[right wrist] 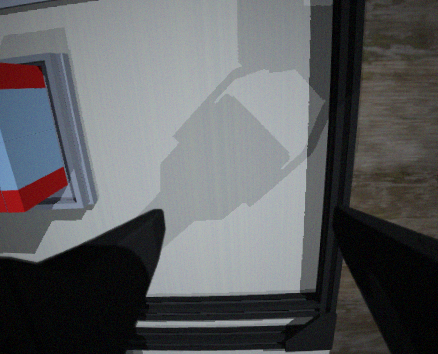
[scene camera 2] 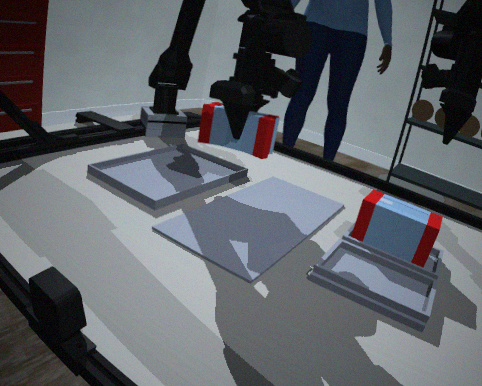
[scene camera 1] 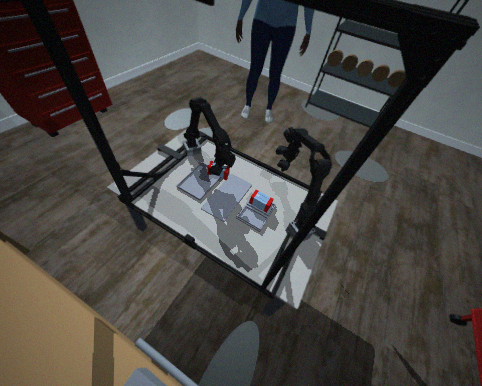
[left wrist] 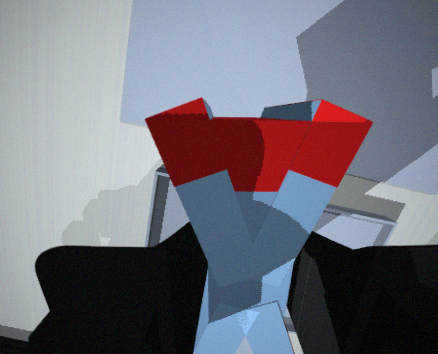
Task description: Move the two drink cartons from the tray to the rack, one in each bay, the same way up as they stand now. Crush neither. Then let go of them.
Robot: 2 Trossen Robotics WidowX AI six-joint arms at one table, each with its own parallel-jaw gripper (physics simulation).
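Pixels of known places: left gripper, fingertip midpoint: (scene camera 2: 239, 137) (left wrist: 236, 216); right gripper, fingertip midpoint: (right wrist: 248, 218) (scene camera 2: 446, 141); left arm's base at its link origin: (scene camera 2: 163, 111) (scene camera 1: 191, 144).
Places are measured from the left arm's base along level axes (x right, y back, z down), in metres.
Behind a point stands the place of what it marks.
Observation:
My left gripper (scene camera 1: 218, 171) @[y -0.342, x -0.056, z -0.036 m] (scene camera 2: 237, 134) @[y -0.342, x -0.056, z -0.036 m] (left wrist: 236, 216) @[y -0.342, x -0.056, z -0.036 m] is shut on a light blue carton with red end bands (scene camera 1: 226, 173) @[y -0.399, x -0.073, z -0.078 m] (scene camera 2: 253, 134) @[y -0.379, x -0.061, z -0.053 m] (left wrist: 255, 155) @[y -0.373, x -0.088, z -0.085 m]. It holds the carton raised near the tray's edge on the flat plate's side; its sides narrow in toward the fingers in the left wrist view. The tray (scene camera 1: 189, 194) @[y -0.373, x 0.150, z 0.048 m] (scene camera 2: 200, 190) @[y -0.377, x 0.017, z 0.050 m] (left wrist: 361, 216) @[y -0.410, x 0.071, z 0.040 m] holds no carton. The other carton (scene camera 1: 261, 201) @[y -0.624, x -0.196, z -0.021 m] (scene camera 2: 395, 226) @[y -0.618, x -0.187, z -0.002 m] (right wrist: 32, 135) @[y -0.587, x -0.242, z 0.011 m] stands in the rack's far bay. The near bay of the rack (scene camera 2: 367, 299) @[y -0.697, x -0.081, z 0.046 m] (right wrist: 75, 135) @[y -0.583, x -0.263, z 0.046 m] is empty. My right gripper (right wrist: 248, 218) @[y -0.511, x -0.409, z -0.112 m] (scene camera 1: 281, 157) is open, beyond the rack, above the table.
A thin flat grey plate (scene camera 1: 227, 195) (scene camera 2: 300, 210) (left wrist: 215, 50) lies between tray and rack. Black frame rails border the table, and black posts rise around it. A person (scene camera 1: 272, 55) stands behind the table. A shelf unit with round brown items is at the back right.

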